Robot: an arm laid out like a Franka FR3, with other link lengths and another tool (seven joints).
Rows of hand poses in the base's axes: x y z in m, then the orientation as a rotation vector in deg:
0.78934 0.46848 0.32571 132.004 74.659 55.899
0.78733 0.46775 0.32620 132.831 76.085 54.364
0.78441 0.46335 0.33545 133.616 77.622 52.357
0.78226 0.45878 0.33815 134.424 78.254 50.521
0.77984 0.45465 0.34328 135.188 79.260 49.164
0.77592 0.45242 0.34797 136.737 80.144 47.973
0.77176 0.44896 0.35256 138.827 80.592 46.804
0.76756 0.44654 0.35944 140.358 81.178 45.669
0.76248 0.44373 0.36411 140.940 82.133 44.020
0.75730 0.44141 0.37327 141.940 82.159 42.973
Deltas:
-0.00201 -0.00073 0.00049 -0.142 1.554 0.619
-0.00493 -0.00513 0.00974 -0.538 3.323 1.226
-0.00708 -0.00970 0.01244 -0.895 4.765 1.238
-0.00950 -0.01383 0.01757 -0.959 6.088 1.622
-0.01342 -0.01606 0.02226 -0.365 7.735 1.908
-0.01758 -0.01952 0.02685 0.598 9.533 1.872
-0.02178 -0.02194 0.03373 1.208 11.044 1.980
-0.02686 -0.02475 0.03840 0.924 12.375 2.302
-0.03204 -0.02707 0.04756 1.142 13.394 2.076

